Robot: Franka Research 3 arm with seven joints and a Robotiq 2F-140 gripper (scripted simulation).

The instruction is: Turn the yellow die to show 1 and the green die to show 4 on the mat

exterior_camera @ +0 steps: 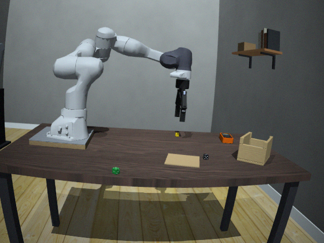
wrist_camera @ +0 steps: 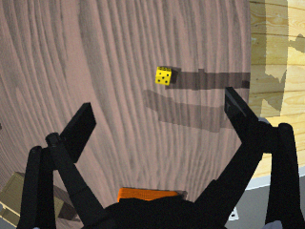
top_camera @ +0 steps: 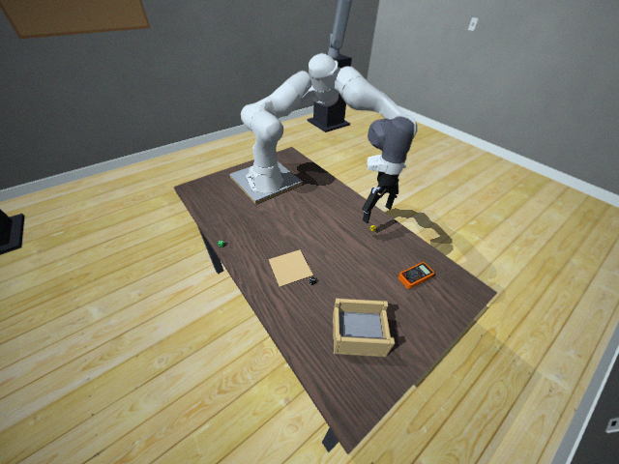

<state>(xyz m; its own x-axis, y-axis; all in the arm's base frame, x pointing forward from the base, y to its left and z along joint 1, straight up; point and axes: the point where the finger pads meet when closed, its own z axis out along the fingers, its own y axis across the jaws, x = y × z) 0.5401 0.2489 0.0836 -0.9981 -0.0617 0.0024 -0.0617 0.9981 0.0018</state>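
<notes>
My gripper is now 10 mm to the right of the yellow die and 100 mm above it. Round my hand: orange multimeter 280 mm ahead, 40 mm to the right, 90 mm below; black die 70 mm ahead, 390 mm to the right, 100 mm below; tan mat 30 mm behind, 430 mm to the right, 110 mm below.
</notes>
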